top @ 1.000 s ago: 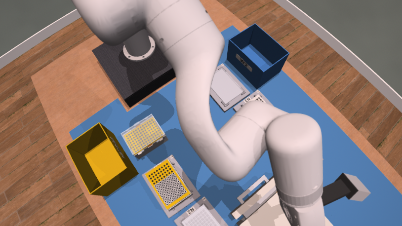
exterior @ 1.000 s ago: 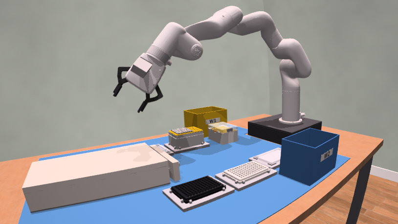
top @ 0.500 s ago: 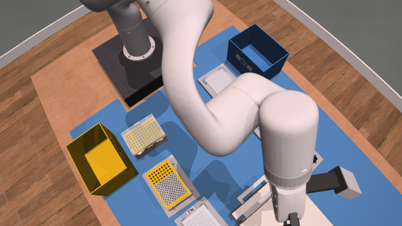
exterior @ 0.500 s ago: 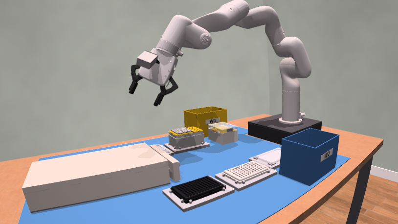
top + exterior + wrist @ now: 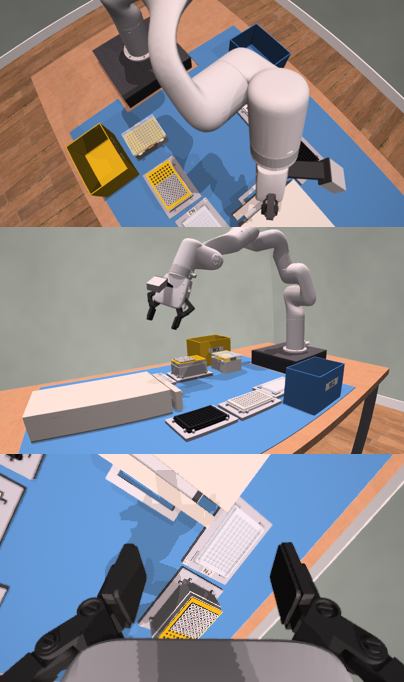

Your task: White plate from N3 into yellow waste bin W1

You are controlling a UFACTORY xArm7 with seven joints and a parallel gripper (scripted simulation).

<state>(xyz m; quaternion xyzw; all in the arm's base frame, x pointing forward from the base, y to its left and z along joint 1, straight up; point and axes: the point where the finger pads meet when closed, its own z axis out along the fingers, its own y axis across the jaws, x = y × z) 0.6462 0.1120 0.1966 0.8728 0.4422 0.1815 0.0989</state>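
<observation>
Now: the white plate 240 mm below my hand, 220 mm behind it and 170 mm to the left of it. From my hand the other things lie so: black plate (240 mm below, 210 mm to the left, 40 mm behind); then cooler (230 mm below, 180 mm ahead, 60 mm to the left); then yellow tip rack (210 mm to the right, 210 mm below, 140 mm behind).
</observation>
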